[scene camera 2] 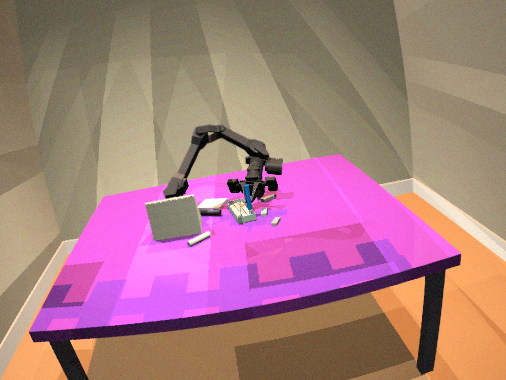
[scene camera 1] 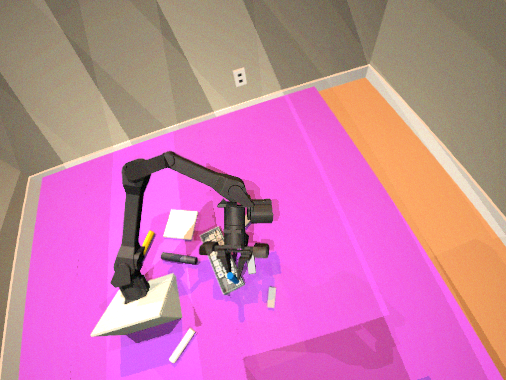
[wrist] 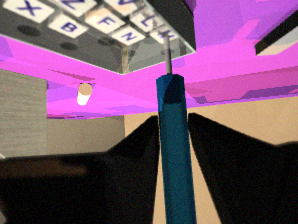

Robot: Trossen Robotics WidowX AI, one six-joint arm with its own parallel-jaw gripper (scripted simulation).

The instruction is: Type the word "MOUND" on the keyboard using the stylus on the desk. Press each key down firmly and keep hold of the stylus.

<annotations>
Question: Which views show my gripper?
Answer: Scene camera 2, scene camera 1 and the wrist view: all of them.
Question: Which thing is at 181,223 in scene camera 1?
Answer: A notepad.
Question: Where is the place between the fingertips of my gripper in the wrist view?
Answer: At 173,121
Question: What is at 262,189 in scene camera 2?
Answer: My gripper.
</annotations>
